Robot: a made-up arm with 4 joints.
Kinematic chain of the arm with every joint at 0, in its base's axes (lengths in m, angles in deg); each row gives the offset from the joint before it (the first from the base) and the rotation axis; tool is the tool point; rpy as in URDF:
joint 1: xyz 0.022 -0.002 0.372 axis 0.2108 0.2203 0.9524
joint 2: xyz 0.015 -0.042 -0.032 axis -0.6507 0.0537 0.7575
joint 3: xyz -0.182 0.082 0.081 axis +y
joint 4: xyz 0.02 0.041 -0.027 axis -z
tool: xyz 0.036 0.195 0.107 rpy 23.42 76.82 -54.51
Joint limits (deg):
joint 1: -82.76..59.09
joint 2: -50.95..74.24
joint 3: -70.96..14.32
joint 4: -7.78..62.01
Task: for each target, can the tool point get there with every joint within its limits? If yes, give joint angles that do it. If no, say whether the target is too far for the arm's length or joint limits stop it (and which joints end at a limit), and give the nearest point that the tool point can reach.
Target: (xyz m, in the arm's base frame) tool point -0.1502 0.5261 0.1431
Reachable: no: too far | nearest point -0.0987 0.3557 0.2019 | short by 0.187 m
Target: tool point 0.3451 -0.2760 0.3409
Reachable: no: joint limits stop it (at a limit: joint 1, joint 3) | nearest point 0.1808 0.0147 0.4392 | short by 0.348 m
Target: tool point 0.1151 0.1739 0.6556
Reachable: yes | joints -56.81 -40.46 -44.40 23.86
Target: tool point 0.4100 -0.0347 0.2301
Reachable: no: joint limits stop it (at a limit: joint 1, joint 3) | nearest point 0.2238 0.0994 0.3445 | short by 0.256 m
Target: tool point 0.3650 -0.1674 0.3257
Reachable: no: joint limits stop it (at a limit: joint 1, joint 3) | nearest point 0.2038 0.0401 0.4117 | short by 0.276 m
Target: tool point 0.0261 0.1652 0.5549
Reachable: yes | joints 2.49 -2.85 -14.29 51.23
